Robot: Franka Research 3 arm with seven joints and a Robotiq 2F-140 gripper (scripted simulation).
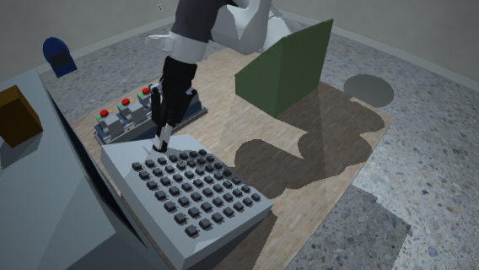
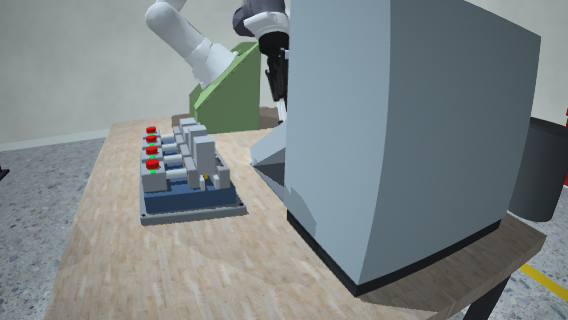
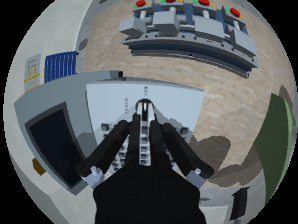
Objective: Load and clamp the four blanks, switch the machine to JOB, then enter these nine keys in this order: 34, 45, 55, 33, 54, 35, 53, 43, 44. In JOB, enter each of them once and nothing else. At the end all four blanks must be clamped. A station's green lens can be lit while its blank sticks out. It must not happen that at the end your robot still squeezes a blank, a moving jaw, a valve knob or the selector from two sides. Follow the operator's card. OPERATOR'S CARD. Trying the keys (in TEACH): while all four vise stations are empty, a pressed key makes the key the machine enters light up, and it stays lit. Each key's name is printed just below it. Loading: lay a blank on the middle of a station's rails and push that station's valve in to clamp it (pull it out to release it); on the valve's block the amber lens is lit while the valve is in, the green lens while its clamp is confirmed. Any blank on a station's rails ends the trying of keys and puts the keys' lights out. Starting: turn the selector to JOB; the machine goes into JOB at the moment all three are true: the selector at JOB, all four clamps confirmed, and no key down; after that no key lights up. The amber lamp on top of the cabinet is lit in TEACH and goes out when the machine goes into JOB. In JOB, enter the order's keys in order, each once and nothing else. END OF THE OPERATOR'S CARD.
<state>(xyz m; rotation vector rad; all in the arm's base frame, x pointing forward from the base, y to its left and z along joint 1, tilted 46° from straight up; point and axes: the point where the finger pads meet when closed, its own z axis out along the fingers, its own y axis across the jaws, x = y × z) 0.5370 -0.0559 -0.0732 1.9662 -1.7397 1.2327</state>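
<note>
My gripper is now 10 mm short of the black selector knob, 10 mm to the left of it and 20 mm above it. From my hand the other things lie so: grey keypad (40 mm ahead, 110 mm to the left, 70 mm below); then key (20 mm ahead, 190 mm to the left, 30 mm below).
</note>
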